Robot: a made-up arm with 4 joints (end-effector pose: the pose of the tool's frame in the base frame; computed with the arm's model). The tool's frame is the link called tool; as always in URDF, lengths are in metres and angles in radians.
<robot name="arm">
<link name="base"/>
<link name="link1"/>
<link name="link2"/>
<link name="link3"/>
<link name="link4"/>
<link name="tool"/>
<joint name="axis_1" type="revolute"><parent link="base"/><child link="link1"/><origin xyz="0 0 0.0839"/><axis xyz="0 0 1"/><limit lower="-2.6" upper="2.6"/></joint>
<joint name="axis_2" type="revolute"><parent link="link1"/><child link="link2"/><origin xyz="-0.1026 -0.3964 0.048"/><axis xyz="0 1 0"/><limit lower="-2.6" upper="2.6"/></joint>
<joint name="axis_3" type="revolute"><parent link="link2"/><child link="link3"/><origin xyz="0.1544 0.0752 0.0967"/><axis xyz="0 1 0"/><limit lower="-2.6" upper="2.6"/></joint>
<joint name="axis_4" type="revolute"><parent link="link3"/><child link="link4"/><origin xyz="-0.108 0.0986 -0.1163"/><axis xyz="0 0 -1"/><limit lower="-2.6" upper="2.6"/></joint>
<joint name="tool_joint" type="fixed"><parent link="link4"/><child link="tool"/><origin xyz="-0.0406 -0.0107 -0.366"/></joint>
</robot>
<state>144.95 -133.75 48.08 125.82</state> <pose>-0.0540 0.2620 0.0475 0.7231 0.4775 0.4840 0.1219</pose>
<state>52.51 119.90 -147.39 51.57</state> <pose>0.1574 -0.1192 -0.5434 0.9713 0.1873 -0.1462 0.0080</pose>
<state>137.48 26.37 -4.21 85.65</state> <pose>0.2828 -0.0112 -0.2508 0.8827 -0.1787 -0.0706 0.4289</pose>
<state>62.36 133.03 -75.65 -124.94</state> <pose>-0.0499 -0.6336 -0.2430 0.0558 -0.2493 -0.4102 -0.8755</pose>
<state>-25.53 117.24 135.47 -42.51</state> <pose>0.2607 -0.4103 -0.0311 0.5863 -0.4506 -0.6675 0.0875</pose>
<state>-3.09 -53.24 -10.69 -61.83</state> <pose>0.2792 -0.2789 -0.0042 0.7393 -0.2841 -0.4467 0.4161</pose>
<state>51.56 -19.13 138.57 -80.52</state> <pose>-0.0150 -0.4442 0.6016 0.2048 0.2159 0.8361 0.4608</pose>
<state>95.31 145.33 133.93 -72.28</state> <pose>0.2371 0.3070 -0.2218 0.0823 0.1293 -0.6347 0.7574</pose>
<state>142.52 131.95 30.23 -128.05</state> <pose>0.3180 0.0687 0.4344 0.1101 0.1244 -0.9801 -0.1090</pose>
